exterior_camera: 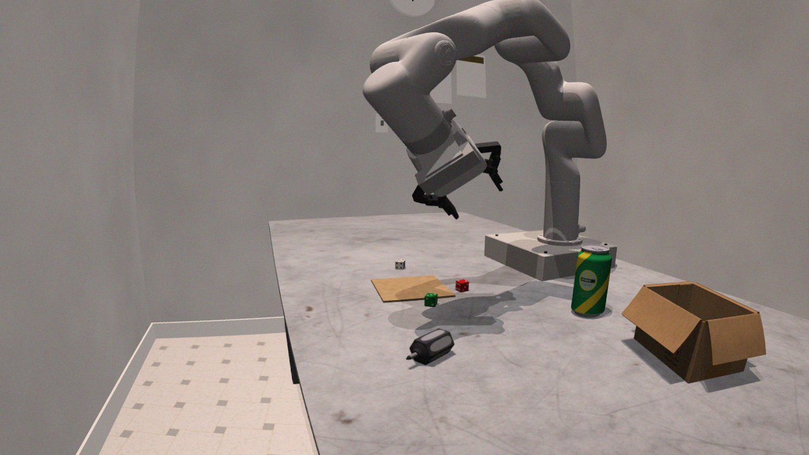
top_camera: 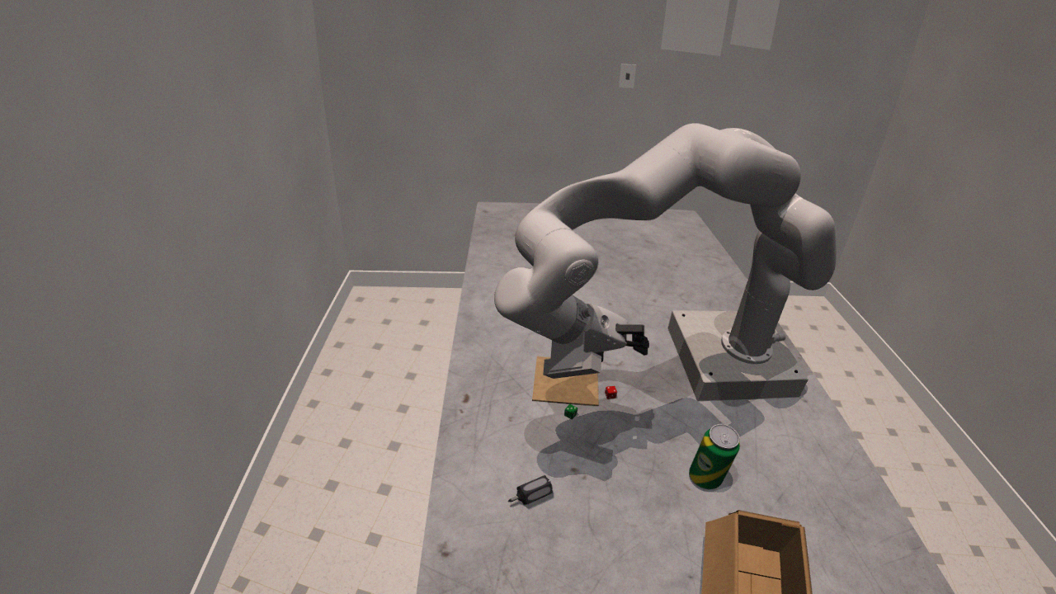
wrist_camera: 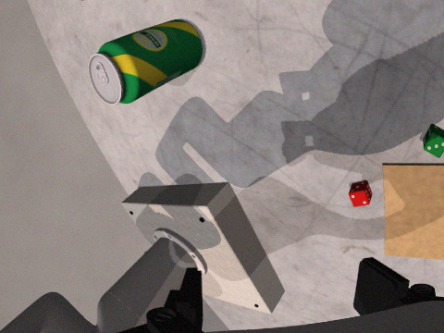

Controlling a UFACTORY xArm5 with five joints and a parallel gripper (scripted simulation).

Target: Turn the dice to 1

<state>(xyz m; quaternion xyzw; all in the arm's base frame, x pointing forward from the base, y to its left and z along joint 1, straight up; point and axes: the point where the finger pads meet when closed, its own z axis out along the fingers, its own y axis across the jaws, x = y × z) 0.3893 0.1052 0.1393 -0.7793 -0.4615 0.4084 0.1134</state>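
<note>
The white die lies 1 cm behind my hand, 28 cm to the right of it and 19 cm below it. From my hand the other things lie so: tan mat: 5 cm ahead, 14 cm to the right, 19 cm below; then green die: 6 cm ahead, 4 cm to the right, 19 cm below; then red die: 4 cm behind, 7 cm to the right, 19 cm below.
</note>
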